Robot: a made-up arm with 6 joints. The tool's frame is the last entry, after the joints.
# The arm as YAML. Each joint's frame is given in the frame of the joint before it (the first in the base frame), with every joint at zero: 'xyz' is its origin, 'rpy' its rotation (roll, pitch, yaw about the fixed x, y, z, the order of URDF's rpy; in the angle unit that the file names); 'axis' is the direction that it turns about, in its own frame. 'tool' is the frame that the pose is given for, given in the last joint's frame.
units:
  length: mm
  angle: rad
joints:
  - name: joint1
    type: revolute
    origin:
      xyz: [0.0, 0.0, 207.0]
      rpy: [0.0, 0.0, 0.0]
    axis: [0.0, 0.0, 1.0]
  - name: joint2
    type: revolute
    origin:
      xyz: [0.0, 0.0, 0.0]
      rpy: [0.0, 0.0, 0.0]
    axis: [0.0, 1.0, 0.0]
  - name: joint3
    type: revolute
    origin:
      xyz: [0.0, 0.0, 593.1]
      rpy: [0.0, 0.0, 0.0]
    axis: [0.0, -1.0, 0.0]
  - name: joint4
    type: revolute
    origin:
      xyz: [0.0, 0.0, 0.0]
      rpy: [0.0, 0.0, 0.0]
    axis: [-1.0, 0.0, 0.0]
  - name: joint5
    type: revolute
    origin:
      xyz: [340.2, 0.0, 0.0]
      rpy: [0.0, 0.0, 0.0]
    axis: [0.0, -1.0, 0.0]
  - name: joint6
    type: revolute
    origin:
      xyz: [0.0, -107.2, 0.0]
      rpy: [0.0, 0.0, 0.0]
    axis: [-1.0, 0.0, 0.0]
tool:
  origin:
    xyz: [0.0, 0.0, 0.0]
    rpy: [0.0, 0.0, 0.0]
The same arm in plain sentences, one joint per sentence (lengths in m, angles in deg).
The arm has six revolute joints in a row. What follows holds with every joint at zero, and every direction is one of the base frame's. The first joint is mounted 0.207 m along +z from the base frame's origin and rotates about +z. The second joint is mounted at the same point as the first joint and rotates about +y. The third joint is mounted 0.5931 m along +z from the second joint and rotates about -y. The fourth joint is mounted at the same point as the third joint and rotates about -x. The fifth joint is mounted 0.3402 m along +x from the fourth joint and rotates about -y. The sixth joint is mounted 0.1072 m along -y from the fifth joint and rotates about -x. The tool frame, which is the frame that the pose is given for, is mounted at the same point as the sixth joint; its axes are parallel to the base frame's.
